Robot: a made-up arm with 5 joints.
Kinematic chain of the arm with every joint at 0, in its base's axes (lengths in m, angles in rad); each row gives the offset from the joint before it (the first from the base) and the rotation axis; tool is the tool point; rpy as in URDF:
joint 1: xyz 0.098 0 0.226 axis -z
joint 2: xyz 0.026 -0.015 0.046 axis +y
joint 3: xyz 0.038 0 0.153 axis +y
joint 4: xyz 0.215 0 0.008 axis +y
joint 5: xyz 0.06 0.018 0 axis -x
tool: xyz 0 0 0 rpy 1.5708 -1.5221 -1.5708
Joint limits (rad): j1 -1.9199..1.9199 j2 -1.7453..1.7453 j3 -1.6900..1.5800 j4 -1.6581..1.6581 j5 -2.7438..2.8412
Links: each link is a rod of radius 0.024 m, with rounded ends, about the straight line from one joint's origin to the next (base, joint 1, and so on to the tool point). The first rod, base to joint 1, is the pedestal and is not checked.
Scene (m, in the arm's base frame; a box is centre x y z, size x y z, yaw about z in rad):
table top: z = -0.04
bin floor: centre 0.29 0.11 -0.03 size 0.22 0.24 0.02 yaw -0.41
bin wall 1: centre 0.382 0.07 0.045 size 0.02 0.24 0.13 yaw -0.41
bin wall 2: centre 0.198 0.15 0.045 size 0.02 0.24 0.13 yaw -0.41
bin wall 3: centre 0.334 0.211 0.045 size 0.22 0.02 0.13 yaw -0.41
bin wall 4: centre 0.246 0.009 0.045 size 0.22 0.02 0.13 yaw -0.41
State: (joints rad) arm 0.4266 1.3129 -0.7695 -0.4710 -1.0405
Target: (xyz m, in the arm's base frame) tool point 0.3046 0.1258 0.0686
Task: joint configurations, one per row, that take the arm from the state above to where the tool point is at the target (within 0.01 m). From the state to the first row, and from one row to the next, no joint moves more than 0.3 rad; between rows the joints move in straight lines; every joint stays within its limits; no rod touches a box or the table.
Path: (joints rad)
1: 0.2664 1.1099 -0.4837 -0.4576 -1.0405
2: 0.1062 0.9069 -0.1980 -0.4442 -1.0405
3: -0.0540 0.7039 0.0878 -0.4308 -1.0405
4: -0.2142 0.5009 0.3735 -0.4174 -1.0405
5: -0.3743 0.2979 0.6593 -0.4040 -1.0405
6: -0.5345 0.0949 0.9450 -0.3906 -1.0405
7: -0.5345 0.3747 0.7900 -0.3753 -1.0405
8: -0.5345 0.6546 0.6349 -0.3600 -1.0405
9: -0.5345 0.9345 0.4798 -0.3446 -1.0405

